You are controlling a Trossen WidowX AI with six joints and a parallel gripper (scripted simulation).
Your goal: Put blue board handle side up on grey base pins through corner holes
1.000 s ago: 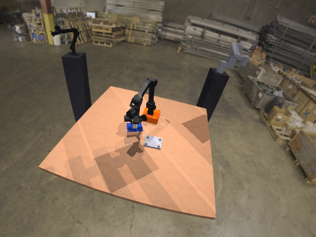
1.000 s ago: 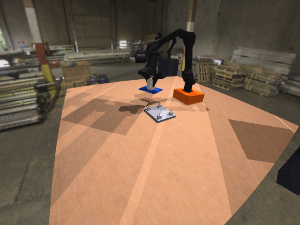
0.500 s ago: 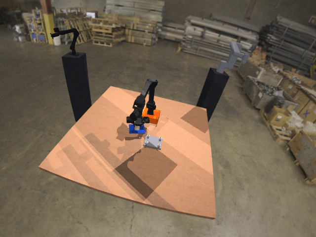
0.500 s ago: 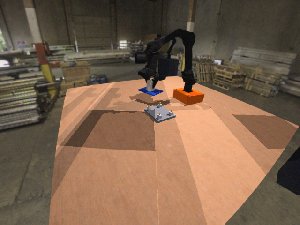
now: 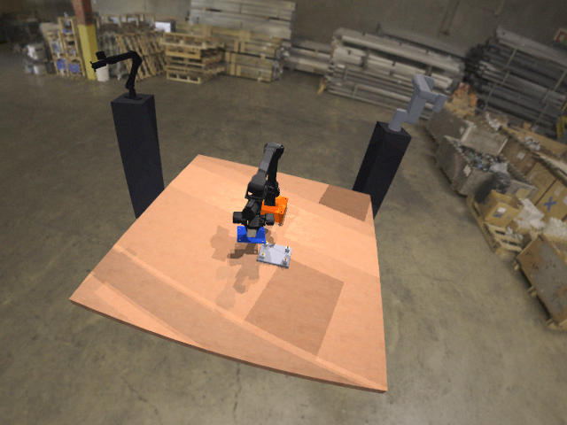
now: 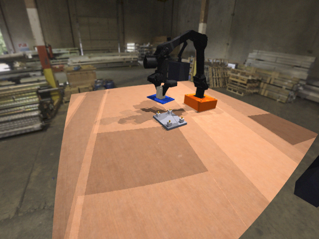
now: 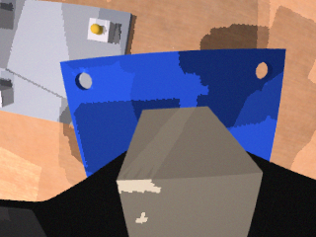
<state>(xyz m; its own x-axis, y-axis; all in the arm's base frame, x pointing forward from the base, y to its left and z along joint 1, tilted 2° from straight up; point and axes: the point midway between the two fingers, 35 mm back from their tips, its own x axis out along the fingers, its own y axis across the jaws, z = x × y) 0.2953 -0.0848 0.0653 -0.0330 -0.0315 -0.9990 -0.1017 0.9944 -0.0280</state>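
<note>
Right now my gripper tip is 4 cm short of the grey base, 13 cm to the right of it and 10 cm above it. The rest, counted from my gripper tip: blue board: right at my gripper tip.
</note>
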